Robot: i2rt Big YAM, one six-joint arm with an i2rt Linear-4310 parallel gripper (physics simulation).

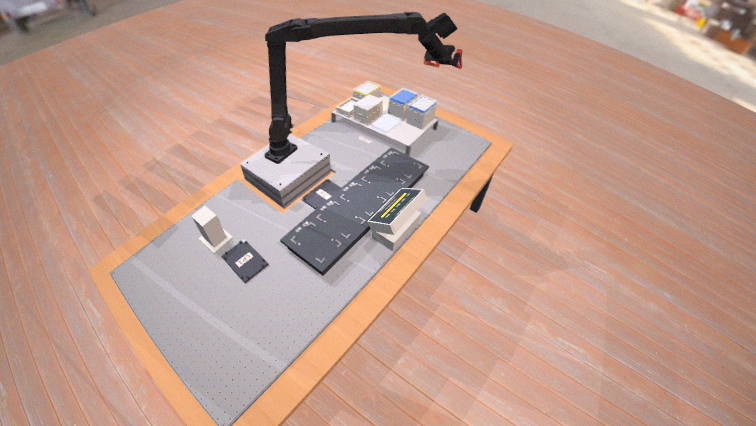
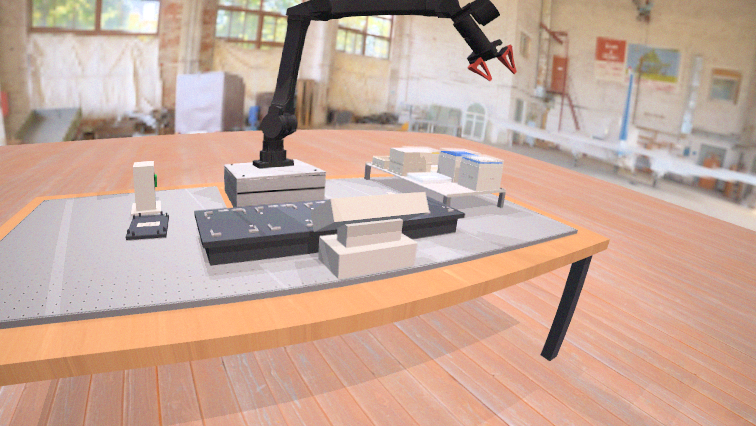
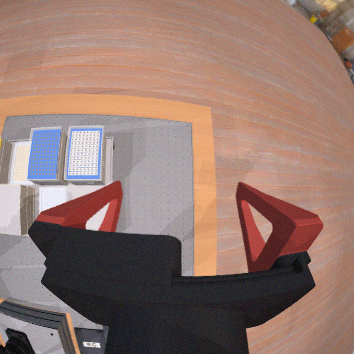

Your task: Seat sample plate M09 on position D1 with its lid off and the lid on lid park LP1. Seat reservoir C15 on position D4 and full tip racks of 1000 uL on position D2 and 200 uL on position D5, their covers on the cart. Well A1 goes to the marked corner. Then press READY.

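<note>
My gripper (image 1: 447,61) (image 2: 499,74) (image 3: 178,187) is open and empty, high above the cart end of the table. The white cart (image 1: 412,136) (image 2: 448,186) holds a blue-topped box (image 1: 402,100) (image 3: 45,154), a blue-rimmed rack with a pale dotted top (image 1: 422,110) (image 3: 85,153), a yellow-rimmed rack (image 1: 367,88), a pale box (image 1: 368,108) (image 3: 11,209), and a flat white plate (image 1: 386,122) (image 3: 52,198). Labels on them are too small to read. The dark deck (image 1: 312,248) (image 2: 232,232) has white corner marks and bears no labware. The lid park LP1 (image 1: 244,261) (image 2: 148,225) is bare.
A tilted display unit (image 1: 400,214) (image 2: 378,206) stands at the deck's front side. A pale upright block (image 1: 207,224) (image 2: 143,185) stands beside the lid park. The arm's grey base (image 1: 285,170) (image 2: 275,182) is behind the deck, with a small dark labelled pad (image 1: 320,194) beside it.
</note>
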